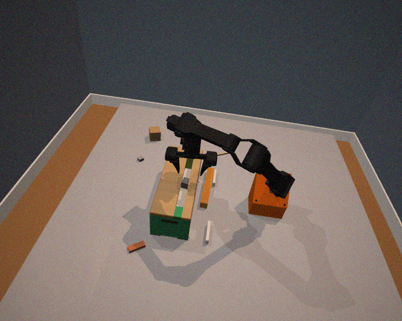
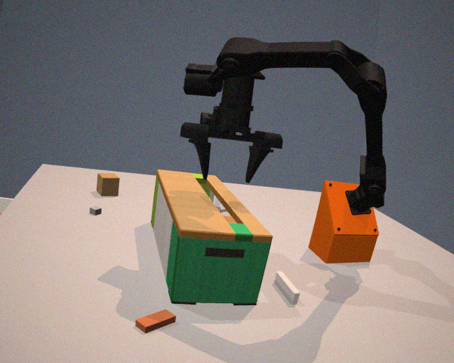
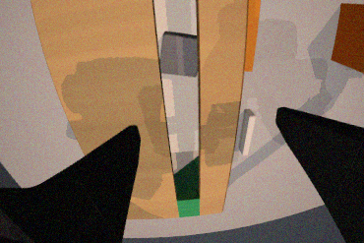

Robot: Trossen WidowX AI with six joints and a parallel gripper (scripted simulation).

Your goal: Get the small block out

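Now: the grey block 80 mm below my gripper tip, 20 mm to the right of it and 10 mm ahead of it. Also, from my gripper tip: orange-red brick (230 mm to the left, 160 mm below, 160 mm ahead); long orange bar (150 mm below, 90 mm to the right, 90 mm behind); box (100 mm below, 10 mm to the right).
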